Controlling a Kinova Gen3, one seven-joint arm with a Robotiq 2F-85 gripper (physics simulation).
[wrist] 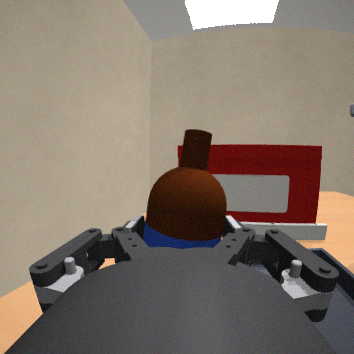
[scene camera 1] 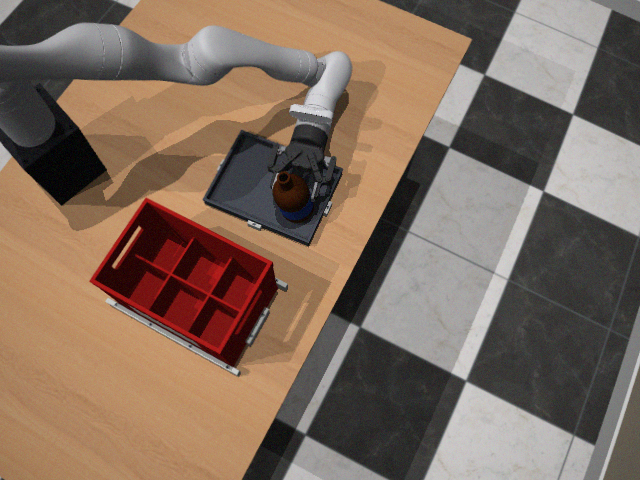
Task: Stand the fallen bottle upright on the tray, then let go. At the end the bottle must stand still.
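Pixels of known places: gripper, fingertip midpoint: (wrist: 182, 225) (scene camera 1: 292, 195); arm's base, origin of the base link: (scene camera 1: 31, 125).
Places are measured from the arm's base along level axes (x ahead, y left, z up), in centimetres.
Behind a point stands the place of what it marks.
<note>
The brown bottle (scene camera 1: 291, 194) @(x 49.2, y 14.6, z -8.9 cm) (wrist: 187, 205) @(x 47.1, y 19.7, z -11.1 cm) with a blue label is close to upright over the right part of the dark tray (scene camera 1: 232, 178) @(x 32.4, y 16.7, z -21.5 cm). Its neck points up, leaning slightly in the wrist view. My gripper (scene camera 1: 294, 188) @(x 48.2, y 16.5, z -14.0 cm) (wrist: 182, 225) @(x 48.2, y 16.5, z -14.0 cm) is shut on the bottle's body from the side, one finger on each side at the label. The bottle's base is low at the tray floor; whether it touches the floor cannot be told. The fingertips are partly hidden behind the bottle and the gripper's own body.
A red crate (scene camera 1: 209, 294) @(x 44.8, y -9.8, z -12.6 cm) (wrist: 305, 185) @(x 29.4, y -0.8, z -11.9 cm) with several compartments stands on the wooden table (scene camera 1: 67, 361) @(x 24.0, y -34.5, z -22.0 cm) beside the tray, with light metal strips at its base. Small light brackets sit at the tray's edges. The table's edge runs to the right of the tray.
</note>
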